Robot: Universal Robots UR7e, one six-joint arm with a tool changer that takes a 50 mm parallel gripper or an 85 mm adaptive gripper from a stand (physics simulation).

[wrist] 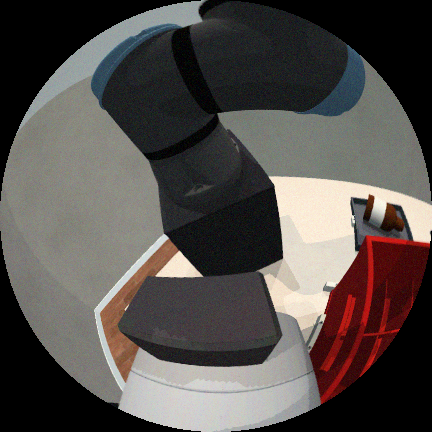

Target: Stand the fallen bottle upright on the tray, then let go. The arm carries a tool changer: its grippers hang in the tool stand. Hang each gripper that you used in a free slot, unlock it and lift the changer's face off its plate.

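Places are measured from the arm's base along level axes (x down, y back, z left), in millimetres.
Where they show: arm's base at its link origin: [198, 167].
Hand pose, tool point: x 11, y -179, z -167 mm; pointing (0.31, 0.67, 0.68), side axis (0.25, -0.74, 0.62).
Note:
Each offset is from my tool point to the top centre of the thing. "*": to the spot under its first point.
The brown bottle @(dz +347, dx +150, dy -237 mm) [379, 213] with a white label lies on its side at the right of the wrist view. Its neck points to the lower right. It lies on the dark tray @(* dz +280, dx +219, dy -127 mm) [355, 237], whose near part is hidden behind a red object. No gripper and no fingertips show in this view, so whether a gripper hangs on the changer cannot be seen. A tool stand with hanging grippers cannot be made out.
The large red ribbed object @(* dz +79, dx +55, dy -85 mm) [369, 280] stands at the right, in front of the tray. The dark arm [270, 65] crosses the top and middle. A dark block [200, 310] and a pale grey rounded body [220, 400] fill the lower middle.

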